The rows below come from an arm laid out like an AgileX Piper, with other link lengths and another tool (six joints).
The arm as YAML. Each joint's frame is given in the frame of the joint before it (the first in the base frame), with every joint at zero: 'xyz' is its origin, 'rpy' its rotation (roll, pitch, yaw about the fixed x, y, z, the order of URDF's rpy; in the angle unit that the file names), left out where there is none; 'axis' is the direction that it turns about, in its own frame. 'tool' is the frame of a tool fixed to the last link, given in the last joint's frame.
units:
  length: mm
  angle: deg
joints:
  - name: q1
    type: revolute
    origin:
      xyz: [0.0, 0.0, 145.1]
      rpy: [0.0, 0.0, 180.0]
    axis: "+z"
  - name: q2
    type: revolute
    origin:
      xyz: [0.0, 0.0, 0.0]
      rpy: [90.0, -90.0, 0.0]
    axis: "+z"
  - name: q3
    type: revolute
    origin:
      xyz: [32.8, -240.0, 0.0]
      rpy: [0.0, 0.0, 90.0]
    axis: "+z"
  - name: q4
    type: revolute
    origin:
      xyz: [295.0, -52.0, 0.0]
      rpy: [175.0, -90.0, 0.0]
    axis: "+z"
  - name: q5
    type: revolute
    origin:
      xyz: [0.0, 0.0, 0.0]
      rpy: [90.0, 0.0, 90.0]
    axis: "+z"
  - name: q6
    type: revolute
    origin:
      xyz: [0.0, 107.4, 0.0]
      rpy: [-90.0, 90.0, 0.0]
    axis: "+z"
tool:
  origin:
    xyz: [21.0, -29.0, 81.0]
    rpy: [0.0, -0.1, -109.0]
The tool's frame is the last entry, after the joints.
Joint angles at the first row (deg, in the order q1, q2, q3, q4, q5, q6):
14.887, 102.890, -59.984, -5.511, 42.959, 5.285
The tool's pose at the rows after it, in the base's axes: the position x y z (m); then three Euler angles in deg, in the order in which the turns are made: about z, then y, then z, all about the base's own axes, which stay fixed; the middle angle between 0 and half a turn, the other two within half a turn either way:
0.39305 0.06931 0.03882 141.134 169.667 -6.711
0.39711 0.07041 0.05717 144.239 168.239 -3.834
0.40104 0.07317 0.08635 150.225 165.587 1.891
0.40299 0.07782 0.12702 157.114 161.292 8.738
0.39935 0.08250 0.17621 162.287 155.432 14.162
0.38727 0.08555 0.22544 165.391 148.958 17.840
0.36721 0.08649 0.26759 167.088 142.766 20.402
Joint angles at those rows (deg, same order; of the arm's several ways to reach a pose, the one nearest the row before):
14.887, 101.974, -60.779, -5.389, 44.215, 5.276
14.887, 99.875, -61.735, -5.200, 45.728, 5.223
14.888, 96.203, -62.693, -4.320, 47.417, 4.747
14.888, 90.885, -63.610, -2.569, 49.050, 3.622
14.887, 84.069, -64.139, -0.353, 50.409, 2.171
14.888, 76.335, -63.761, 1.987, 51.338, 0.622
14.888, 68.175, -62.231, 4.273, 51.932, -0.939

